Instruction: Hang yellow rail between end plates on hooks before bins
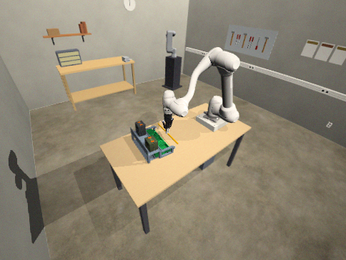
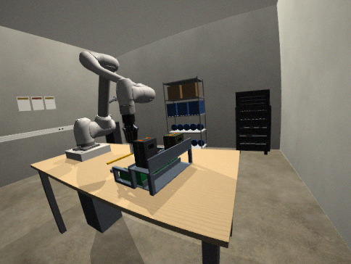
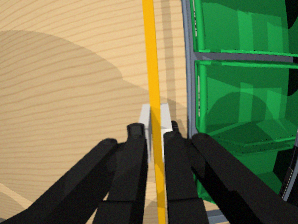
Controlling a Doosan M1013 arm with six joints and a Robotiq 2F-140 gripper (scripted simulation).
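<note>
Right now the yellow rail is 30 mm below my hand. Round my hand: grey rack front bar (50 mm ahead, 10 mm to the right, 120 mm below); rack back panel (300 mm ahead, 80 mm to the right, 10 mm above).
</note>
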